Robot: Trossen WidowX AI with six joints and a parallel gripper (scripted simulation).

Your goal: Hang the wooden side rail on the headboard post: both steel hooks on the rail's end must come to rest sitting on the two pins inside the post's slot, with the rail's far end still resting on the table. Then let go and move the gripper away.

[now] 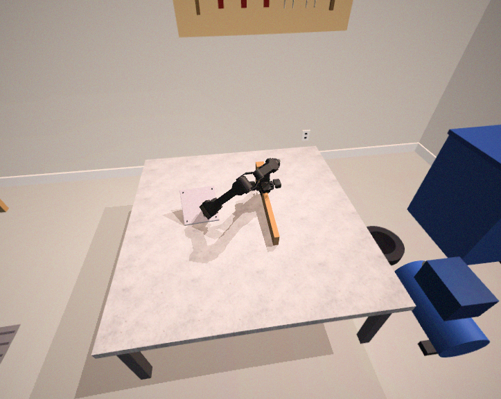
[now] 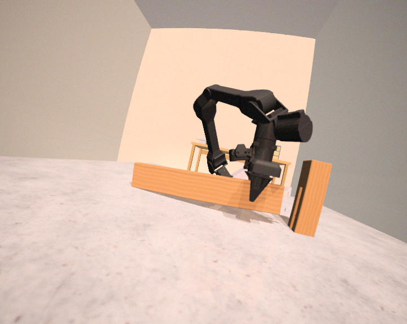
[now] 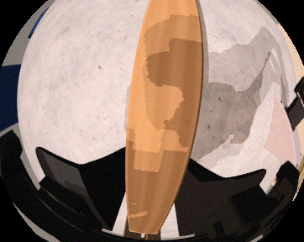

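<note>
Now: gripper tip 14 cm to the right of the headboard post, 4 cm below it and 2 cm short of it.
</note>
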